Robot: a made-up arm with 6 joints.
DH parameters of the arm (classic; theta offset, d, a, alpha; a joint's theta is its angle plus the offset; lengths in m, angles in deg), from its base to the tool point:
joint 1: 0 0.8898 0.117 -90
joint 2: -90 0 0.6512 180
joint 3: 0 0 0.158 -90
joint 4: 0 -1.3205 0 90
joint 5: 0 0 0 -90
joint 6: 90 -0.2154 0 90
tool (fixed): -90 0 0 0
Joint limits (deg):
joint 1: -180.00..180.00
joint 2: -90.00..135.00
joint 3: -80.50..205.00
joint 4: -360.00..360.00
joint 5: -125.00..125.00
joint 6: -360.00..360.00
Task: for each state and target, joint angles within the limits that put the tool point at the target. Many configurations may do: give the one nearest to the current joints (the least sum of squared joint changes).
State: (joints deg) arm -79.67 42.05 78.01 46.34 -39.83 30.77
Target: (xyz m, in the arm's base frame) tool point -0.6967 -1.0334 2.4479
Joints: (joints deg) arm -117.08 9.13 50.66 45.54 -77.24 30.77
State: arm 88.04 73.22 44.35 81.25 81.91 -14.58
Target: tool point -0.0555 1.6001 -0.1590
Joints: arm 84.33 87.51 27.14 84.24 84.46 -14.58
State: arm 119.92 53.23 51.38 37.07 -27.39 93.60
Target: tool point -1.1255 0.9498 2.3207
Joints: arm 143.11 9.60 40.73 33.56 -44.81 93.60
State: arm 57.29 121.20 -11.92 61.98 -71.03 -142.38
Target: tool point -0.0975 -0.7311 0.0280
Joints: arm 68.24 132.16 -32.30 60.73 -73.80 -142.38
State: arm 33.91 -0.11 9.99 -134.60 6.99 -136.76
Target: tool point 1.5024 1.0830 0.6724
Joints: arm 36.28 36.20 2.09 -134.63 6.02 -136.76
